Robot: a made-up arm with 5 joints.
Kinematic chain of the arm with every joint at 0, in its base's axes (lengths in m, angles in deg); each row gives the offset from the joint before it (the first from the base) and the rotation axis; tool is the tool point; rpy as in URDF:
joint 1: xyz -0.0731 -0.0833 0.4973 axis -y
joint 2: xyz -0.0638 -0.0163 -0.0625 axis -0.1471 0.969 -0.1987
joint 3: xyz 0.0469 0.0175 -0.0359 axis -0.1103 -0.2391 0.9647
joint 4: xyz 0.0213 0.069 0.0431 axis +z
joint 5: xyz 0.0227 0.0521 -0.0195 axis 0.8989 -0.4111 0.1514
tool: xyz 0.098 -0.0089 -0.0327 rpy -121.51 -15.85 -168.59
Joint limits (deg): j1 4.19..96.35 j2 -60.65..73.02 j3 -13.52..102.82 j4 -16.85..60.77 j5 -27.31..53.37
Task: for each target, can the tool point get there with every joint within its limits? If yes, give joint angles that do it. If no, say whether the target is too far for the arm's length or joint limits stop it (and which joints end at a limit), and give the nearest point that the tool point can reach.
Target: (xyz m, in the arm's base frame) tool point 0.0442 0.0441 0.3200
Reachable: yes | joints 14.53 34.03 7.34 7.76 11.24
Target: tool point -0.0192 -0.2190 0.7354
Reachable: no: joint limits stop it (at a limit: joint 1, joint 3, joint 4, joint 5) | nearest point 0.0145 -0.0523 0.6374 | short by 0.196 m
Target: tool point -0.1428 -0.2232 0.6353
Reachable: no: joint limits stop it (at a limit: joint 1, joint 3, joint 4, joint 5) | nearest point -0.0982 -0.0313 0.6071 | short by 0.199 m
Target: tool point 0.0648 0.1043 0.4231
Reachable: yes | joints 47.34 25.74 7.48 36.14 24.34
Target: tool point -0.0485 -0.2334 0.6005
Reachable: no: joint limits stop it (at a limit: joint 1, joint 3, joint 4, joint 5) | nearest point -0.0135 -0.0462 0.6364 | short by 0.194 m
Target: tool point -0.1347 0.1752 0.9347
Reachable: no: too far | nearest point -0.0540 0.0404 0.6467 | short by 0.328 m
